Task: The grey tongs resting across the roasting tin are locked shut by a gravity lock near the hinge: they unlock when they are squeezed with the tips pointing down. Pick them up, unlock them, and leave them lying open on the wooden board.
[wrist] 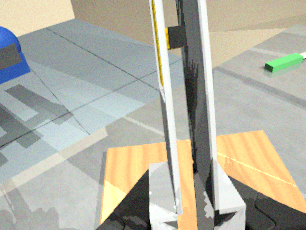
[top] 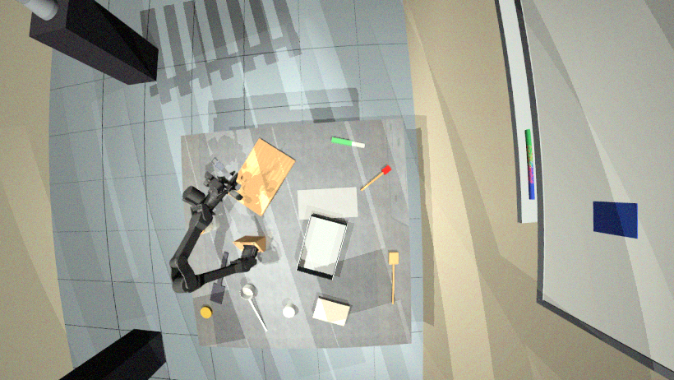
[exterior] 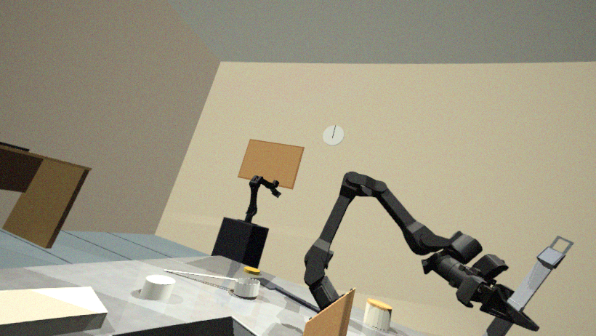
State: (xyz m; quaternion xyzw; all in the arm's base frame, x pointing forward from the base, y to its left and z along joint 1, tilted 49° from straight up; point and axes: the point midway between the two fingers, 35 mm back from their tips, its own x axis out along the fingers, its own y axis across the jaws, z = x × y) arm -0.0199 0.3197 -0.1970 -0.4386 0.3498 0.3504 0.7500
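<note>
My gripper tip is now 4 cm short of the wooden board, 1 cm to the left of it and 18 cm above it. Also, from my gripper tip: white box (41 cm ahead, 78 cm to the right, 17 cm below); roasting tin (37 cm ahead, 40 cm to the right, 16 cm below); dark spatula (24 cm behind, 61 cm to the right, 18 cm below).
</note>
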